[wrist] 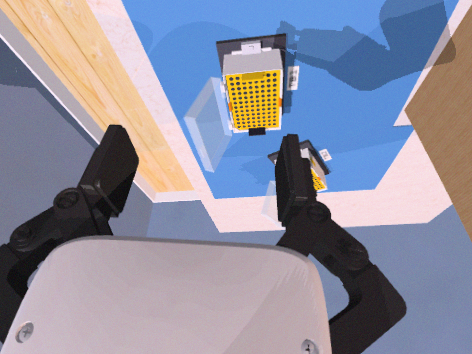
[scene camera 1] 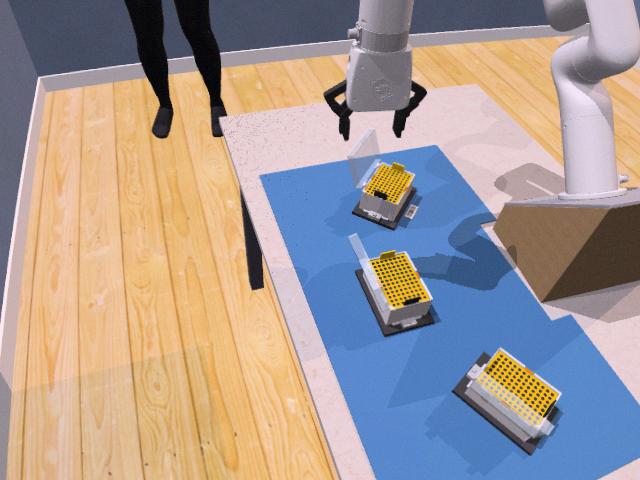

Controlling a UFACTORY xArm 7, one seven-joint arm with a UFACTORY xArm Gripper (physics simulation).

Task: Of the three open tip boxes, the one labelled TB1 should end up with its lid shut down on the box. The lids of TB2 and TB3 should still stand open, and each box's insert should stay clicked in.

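Frame: origin at the arm's base, x ahead, y left, z up, level; millimetres.
Where they show: gripper, fingertip midpoint: (wrist: 205, 146) (scene camera 1: 370, 135); arm's base, link origin: (scene camera 1: 591, 196).
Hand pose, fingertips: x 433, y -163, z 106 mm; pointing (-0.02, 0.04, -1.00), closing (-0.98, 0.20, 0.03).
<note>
Each offset is from my fingertips to the top centre of the thing. "spot": to the spot under its first point. Level surfaces: height alone.
TB1, the middle tip box {dx -20, dy +160, dz -203 mm} (scene camera 1: 399, 283) (wrist: 253, 100), has its yellow insert seated level and its clear lid {dx +47, dy +158, dz -124 mm} (scene camera 1: 357, 246) (wrist: 209, 125) standing open on the left. The TB1 label {spot: dx -88, dy +161, dz -276 mm} (wrist: 293, 78) shows beside it in the wrist view. The far box {dx -121, dy -94, dz -203 mm} (scene camera 1: 387, 187) has its clear lid {spot: dx -75, dy -150, dz -178 mm} (scene camera 1: 363, 157) raised on the left. The front box (scene camera 1: 516, 384) (wrist: 318, 177) has its lid {spot: dx -31, dy +423, dz -168 mm} (wrist: 270, 204) standing open; a finger partly hides this box in the wrist view. Its label is too small to read surely. My gripper (scene camera 1: 372, 136) (wrist: 205, 146) is open and empty, high above the table's back part, clear of the boxes.
The boxes stand on dark bases on the blue mat {dz -278 mm} (scene camera 1: 330, 217) (wrist: 345, 120). The robot's base block (scene camera 1: 563, 248) (wrist: 445, 110) stands along the right side. The table edge and wooden floor (scene camera 1: 155, 310) lie left. A person's legs (scene camera 1: 201, 56) show behind the table.
</note>
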